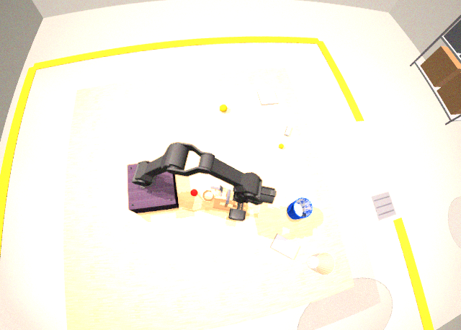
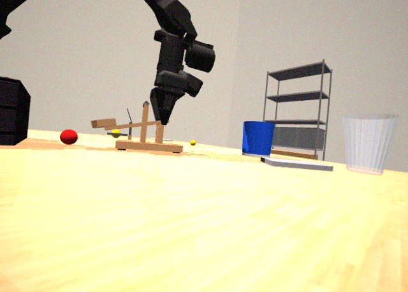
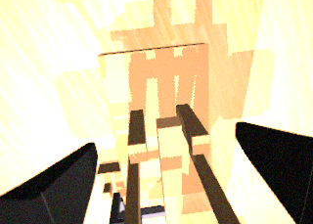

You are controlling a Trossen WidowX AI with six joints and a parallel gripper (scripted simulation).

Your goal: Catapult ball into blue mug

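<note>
Now: the red ball 16 cm behind my gripper tip, 10 cm to the left of it and 4 cm below it. From my gripper tip the other things lie so: wooden catapult: 5 cm to the left, 5 cm behind, 1 cm below; then flat grey tile: 27 cm to the right, 14 cm ahead, 6 cm below; then blue mug: 25 cm ahead, 14 cm to the right, 3 cm below.
</note>
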